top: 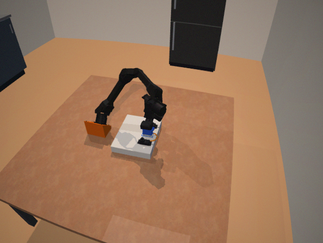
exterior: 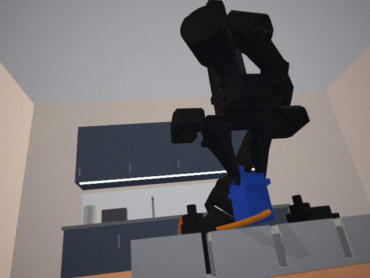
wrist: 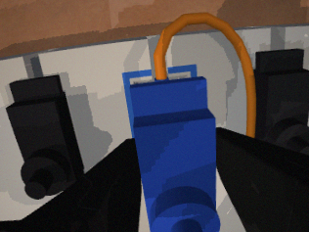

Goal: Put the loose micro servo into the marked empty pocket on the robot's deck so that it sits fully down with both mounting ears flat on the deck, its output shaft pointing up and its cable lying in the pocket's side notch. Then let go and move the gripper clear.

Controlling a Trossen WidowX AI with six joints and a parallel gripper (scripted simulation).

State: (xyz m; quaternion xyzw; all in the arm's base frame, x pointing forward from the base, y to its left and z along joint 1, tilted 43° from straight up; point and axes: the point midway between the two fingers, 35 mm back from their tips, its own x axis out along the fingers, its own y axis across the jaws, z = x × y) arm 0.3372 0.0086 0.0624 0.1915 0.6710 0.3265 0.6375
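Right now the white deck is 12 cm behind my gripper tip, 8 cm below it and 2 cm to the right of it.
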